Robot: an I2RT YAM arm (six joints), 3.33 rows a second.
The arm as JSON. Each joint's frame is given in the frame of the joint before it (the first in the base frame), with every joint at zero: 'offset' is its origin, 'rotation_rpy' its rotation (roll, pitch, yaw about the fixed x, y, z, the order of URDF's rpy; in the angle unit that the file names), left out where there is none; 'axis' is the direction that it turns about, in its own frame. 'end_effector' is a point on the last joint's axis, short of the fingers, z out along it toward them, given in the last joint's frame.
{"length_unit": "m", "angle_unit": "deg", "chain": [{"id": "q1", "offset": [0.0, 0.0, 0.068], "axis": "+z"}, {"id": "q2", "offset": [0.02, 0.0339, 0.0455], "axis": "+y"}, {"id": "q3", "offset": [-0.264, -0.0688, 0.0], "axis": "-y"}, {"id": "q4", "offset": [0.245, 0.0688, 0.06], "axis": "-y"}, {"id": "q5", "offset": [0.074, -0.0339, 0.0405], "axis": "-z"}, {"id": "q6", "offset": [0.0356, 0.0, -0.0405], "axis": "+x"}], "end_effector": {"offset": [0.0, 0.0, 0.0], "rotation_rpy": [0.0, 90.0, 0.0]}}
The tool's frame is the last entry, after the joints.
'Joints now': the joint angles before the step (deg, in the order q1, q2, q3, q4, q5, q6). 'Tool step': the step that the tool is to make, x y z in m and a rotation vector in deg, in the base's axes. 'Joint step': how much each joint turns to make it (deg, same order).
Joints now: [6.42, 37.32, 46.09, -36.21, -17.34, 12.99]
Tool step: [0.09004, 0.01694, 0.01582, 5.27, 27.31, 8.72]
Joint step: [0.00, 31.28, 22.93, -18.03, -11.91, 0.66]
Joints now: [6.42, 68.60, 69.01, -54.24, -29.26, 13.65]
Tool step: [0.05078, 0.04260, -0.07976, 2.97, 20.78, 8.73]
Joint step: [6.60, 18.99, -0.26, -0.17, -6.71, 1.05]
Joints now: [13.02, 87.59, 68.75, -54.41, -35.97, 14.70]
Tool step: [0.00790, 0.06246, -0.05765, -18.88, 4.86, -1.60]
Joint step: [12.56, 10.91, -0.02, 4.85, 19.15, 10.86]
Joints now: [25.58, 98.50, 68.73, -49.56, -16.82, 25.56]
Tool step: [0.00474, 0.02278, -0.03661, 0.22, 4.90, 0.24]
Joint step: [2.95, 7.04, -0.02, 3.77, -1.97, 3.21]
